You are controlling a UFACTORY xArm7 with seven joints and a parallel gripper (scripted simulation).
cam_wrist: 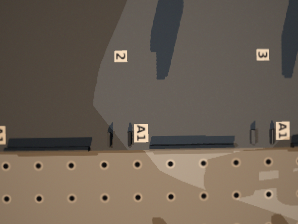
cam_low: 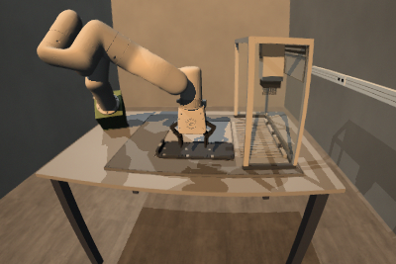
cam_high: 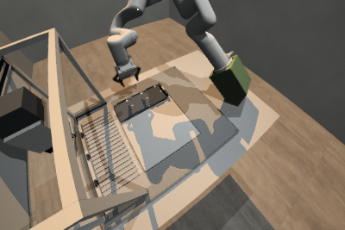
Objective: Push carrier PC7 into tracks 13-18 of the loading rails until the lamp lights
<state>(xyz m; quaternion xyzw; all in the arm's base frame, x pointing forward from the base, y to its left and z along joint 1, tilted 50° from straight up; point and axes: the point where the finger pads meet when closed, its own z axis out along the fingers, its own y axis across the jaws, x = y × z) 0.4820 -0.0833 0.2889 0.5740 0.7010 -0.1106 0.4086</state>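
My gripper is now 11 cm to the right of the carrier PC7, 8 cm above it and 1 cm past it.
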